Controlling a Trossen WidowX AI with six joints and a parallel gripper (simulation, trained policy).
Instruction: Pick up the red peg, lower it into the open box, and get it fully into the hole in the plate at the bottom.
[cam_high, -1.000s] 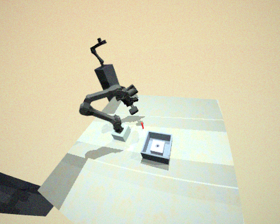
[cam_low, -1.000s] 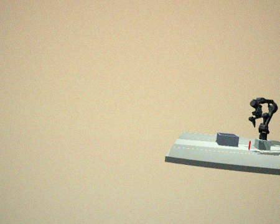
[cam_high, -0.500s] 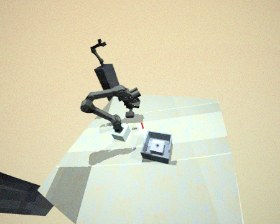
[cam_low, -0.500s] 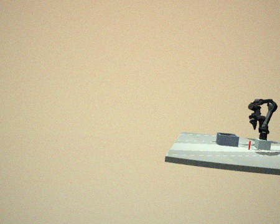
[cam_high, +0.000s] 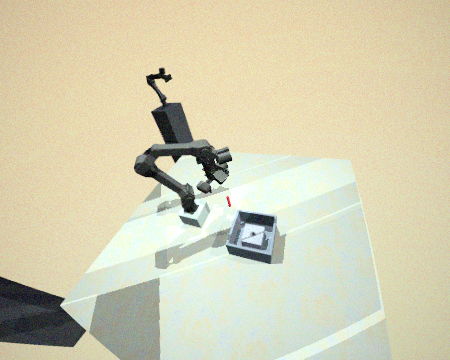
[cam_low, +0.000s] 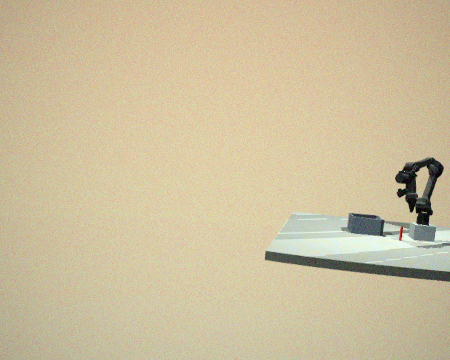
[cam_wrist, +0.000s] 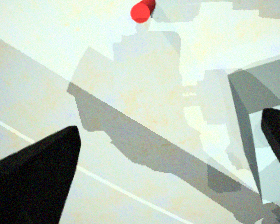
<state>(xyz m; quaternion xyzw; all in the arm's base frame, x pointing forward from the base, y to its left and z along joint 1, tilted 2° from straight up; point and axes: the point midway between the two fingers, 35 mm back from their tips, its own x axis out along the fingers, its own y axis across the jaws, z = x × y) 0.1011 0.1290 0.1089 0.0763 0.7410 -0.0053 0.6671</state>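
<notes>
Right now my gripper tip is 120 mm above the red peg, 40 mm short of it and 20 mm to the right of it. From my gripper tip the other things lie so: plate (250 mm ahead, 130 mm to the right, 120 mm below); then grey-blue box (250 mm ahead, 140 mm below, 130 mm to the right).
</notes>
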